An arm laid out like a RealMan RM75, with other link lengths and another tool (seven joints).
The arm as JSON. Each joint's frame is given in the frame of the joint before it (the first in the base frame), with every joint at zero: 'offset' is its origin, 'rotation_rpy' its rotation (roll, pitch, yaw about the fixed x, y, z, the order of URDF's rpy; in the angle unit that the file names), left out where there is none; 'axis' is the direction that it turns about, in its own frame. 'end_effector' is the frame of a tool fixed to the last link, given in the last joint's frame.
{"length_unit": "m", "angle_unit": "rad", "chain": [
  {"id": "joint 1", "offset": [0.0, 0.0, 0.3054], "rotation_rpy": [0.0, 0.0, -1.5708], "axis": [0.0, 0.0, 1.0]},
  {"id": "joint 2", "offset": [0.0, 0.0, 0.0], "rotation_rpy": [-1.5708, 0.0, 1.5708], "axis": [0.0, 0.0, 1.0]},
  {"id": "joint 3", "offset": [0.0, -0.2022, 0.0], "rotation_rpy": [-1.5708, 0.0, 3.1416], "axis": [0.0, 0.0, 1.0]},
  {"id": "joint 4", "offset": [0.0, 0.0, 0.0], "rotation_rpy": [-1.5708, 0.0, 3.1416], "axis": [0.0, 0.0, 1.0]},
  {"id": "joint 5", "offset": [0.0, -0.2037, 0.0], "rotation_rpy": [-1.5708, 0.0, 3.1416], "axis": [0.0, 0.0, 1.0]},
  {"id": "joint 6", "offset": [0.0, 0.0, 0.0], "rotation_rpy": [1.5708, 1.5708, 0.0], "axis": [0.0, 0.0, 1.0]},
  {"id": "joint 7", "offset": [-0.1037, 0.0, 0.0], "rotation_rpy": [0.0, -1.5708, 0.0], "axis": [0.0, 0.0, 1.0]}
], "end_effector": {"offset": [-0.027, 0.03, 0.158], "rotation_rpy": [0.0, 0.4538, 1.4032]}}
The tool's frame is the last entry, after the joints.
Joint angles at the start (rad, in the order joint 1, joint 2, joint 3, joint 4, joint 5, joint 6, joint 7):
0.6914 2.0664 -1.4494 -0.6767 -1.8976 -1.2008 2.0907
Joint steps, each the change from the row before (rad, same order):
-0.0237 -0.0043 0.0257 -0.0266 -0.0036 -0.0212 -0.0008
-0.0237 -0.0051 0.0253 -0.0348 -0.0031 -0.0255 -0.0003
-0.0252 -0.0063 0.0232 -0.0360 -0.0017 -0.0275 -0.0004
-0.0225 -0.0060 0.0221 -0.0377 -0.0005 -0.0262 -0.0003
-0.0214 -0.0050 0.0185 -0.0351 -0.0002 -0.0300 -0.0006
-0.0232 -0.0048 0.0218 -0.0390 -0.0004 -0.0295 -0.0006
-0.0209 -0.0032 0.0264 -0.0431 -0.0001 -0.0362 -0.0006
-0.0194 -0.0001 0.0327 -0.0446 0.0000 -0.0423 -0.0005
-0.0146 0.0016 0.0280 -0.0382 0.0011 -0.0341 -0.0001
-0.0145 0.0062 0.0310 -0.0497 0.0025 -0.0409 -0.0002
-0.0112 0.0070 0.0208 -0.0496 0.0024 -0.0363 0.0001
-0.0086 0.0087 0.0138 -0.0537 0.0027 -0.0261 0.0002
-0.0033 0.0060 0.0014 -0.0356 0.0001 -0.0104 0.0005
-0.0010 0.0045 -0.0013 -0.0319 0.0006 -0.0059 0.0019
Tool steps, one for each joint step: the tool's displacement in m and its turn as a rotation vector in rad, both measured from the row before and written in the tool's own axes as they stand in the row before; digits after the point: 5 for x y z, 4 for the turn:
0.00404 0.00188 -0.00627 -0.0055 0.0197 0.0077
0.00630 0.00113 -0.00637 -0.0017 0.0207 0.0013
0.00580 0.00090 -0.00722 -0.0011 0.0185 0.0003
0.00719 0.00071 -0.00665 -0.0002 0.0188 -0.0047
0.00544 -0.00122 -0.00625 0.0053 0.0133 -0.0030
0.00658 -0.00046 -0.00704 0.0020 0.0159 -0.0060
0.00859 -0.00197 -0.00663 0.0072 0.0180 -0.0087
0.00976 -0.00330 -0.00638 0.0104 0.0209 -0.0079
0.00902 -0.00297 -0.00474 0.0086 0.0190 -0.0090
0.01185 -0.00555 -0.00353 0.0163 0.0231 -0.0159
0.01061 -0.00674 -0.00157 0.0207 0.0157 -0.0209
0.01159 -0.00626 0.00048 0.0194 0.0145 -0.0307
0.00700 -0.00399 0.00192 0.0134 0.0048 -0.0247
0.00673 -0.00316 0.00235 0.0114 0.0036 -0.0240

